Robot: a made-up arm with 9 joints.
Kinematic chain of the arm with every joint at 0, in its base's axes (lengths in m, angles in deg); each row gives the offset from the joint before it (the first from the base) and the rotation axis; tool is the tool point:
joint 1: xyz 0 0 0.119 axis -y
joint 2: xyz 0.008 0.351 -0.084 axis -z
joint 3: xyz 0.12 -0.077 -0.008 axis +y
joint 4: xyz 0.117 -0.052 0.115 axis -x
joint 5: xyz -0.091 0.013 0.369 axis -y
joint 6: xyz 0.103 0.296 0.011 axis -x
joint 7: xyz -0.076 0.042 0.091 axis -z
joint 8: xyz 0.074 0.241 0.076 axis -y
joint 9: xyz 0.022 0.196 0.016 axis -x
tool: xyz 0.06 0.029 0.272
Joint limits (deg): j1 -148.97..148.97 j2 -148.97..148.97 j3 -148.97..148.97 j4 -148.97..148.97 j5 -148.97..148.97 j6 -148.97..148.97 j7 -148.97..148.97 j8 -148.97..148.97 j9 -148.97..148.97
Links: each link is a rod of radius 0.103 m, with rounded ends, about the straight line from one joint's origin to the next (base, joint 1, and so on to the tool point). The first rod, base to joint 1, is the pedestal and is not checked.
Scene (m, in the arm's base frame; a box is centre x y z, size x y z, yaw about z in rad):
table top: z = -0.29
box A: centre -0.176 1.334 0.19 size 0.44 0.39 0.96 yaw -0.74
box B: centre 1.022 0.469 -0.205 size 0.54 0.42 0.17 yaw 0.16
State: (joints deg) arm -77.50 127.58 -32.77 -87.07 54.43 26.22 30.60 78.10 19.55
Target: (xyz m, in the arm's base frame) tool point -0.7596 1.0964 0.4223
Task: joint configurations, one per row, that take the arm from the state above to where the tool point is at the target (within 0.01 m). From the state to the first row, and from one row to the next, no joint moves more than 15 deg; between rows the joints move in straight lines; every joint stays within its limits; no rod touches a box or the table.
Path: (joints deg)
1: -63.15 117.92 -44.60 -101.38 60.96 17.14 30.32 73.81 18.46
2: -48.80 108.26 -56.42 -115.70 67.49 8.05 30.04 69.53 17.37
3: -42.96 106.84 -60.41 -117.26 65.91 -1.96 22.97 71.07 6.86
4: -37.12 105.43 -64.40 -118.83 64.33 -11.98 15.90 72.62 -3.65

